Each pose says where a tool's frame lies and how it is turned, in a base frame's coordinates. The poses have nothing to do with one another.
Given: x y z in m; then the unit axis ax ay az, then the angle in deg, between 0 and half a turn.
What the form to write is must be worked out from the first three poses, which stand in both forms.
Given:
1: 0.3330, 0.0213, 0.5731, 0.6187, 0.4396, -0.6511, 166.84
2: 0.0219, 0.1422, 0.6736, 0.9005, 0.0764, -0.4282, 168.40
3: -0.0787, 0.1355, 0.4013, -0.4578, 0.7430, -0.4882, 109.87
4: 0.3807, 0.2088, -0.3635, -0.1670, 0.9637, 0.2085, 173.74
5: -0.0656, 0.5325, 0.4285, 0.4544, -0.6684, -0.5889, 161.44
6: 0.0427, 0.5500, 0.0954, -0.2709, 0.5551, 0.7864, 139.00
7: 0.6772, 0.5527, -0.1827, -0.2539, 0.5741, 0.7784, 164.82
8: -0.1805, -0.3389, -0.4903, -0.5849, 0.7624, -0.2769, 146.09
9: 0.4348, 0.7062, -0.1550, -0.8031, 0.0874, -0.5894, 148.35
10: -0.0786, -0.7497, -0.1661, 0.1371, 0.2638, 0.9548, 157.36
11: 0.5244, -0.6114, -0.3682, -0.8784, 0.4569, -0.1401, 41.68
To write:
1: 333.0, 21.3, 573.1, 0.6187, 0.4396, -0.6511, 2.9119
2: 21.9, 142.2, 673.6, 0.9005, 0.0764, -0.4282, 2.9391
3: -78.7, 135.5, 401.3, -0.4578, 0.7430, -0.4882, 1.9176
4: 380.7, 208.8, -363.5, -0.1670, 0.9637, 0.2085, 3.0323
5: -65.6, 532.5, 428.5, 0.4544, -0.6684, -0.5889, 2.8177
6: 42.7, 550.0, 95.4, -0.2709, 0.5551, 0.7864, 2.4260
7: 677.2, 552.7, -182.7, -0.2539, 0.5741, 0.7784, 2.8767
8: -180.5, -338.9, -490.3, -0.5849, 0.7624, -0.2769, 2.5498
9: 434.8, 706.2, -155.0, -0.8031, 0.0874, -0.5894, 2.5892
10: -78.6, -749.7, -166.1, 0.1371, 0.2638, 0.9548, 2.7465
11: 524.4, -611.4, -368.2, -0.8784, 0.4569, -0.1401, 0.7275
